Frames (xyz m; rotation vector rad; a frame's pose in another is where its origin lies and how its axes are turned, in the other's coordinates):
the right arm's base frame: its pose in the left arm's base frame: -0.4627 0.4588 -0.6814 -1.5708 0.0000 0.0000
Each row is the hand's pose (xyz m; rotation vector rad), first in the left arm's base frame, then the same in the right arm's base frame.
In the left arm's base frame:
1: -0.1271 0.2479 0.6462 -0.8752 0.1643 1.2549
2: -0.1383 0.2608 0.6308 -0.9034 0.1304 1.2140
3: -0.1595 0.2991 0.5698 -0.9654 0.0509 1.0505
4: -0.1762 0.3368 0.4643 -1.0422 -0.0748 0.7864
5: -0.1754 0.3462 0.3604 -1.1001 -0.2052 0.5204
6: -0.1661 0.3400 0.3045 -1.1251 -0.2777 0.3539
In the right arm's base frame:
1: 0.3356 -1.3276 -0.2109 0.4916 -0.7513 0.9776
2: 0.3244 -1.3122 -0.1980 0.4784 -0.7444 0.9235
3: 0.3032 -1.2512 -0.1597 0.4668 -0.6834 0.7530
4: 0.2865 -1.1457 -0.1220 0.4515 -0.5853 0.4837
5: 0.2873 -1.0418 -0.1126 0.4324 -0.4907 0.2132
6: 0.2966 -0.9859 -0.1188 0.4210 -0.4262 0.0514

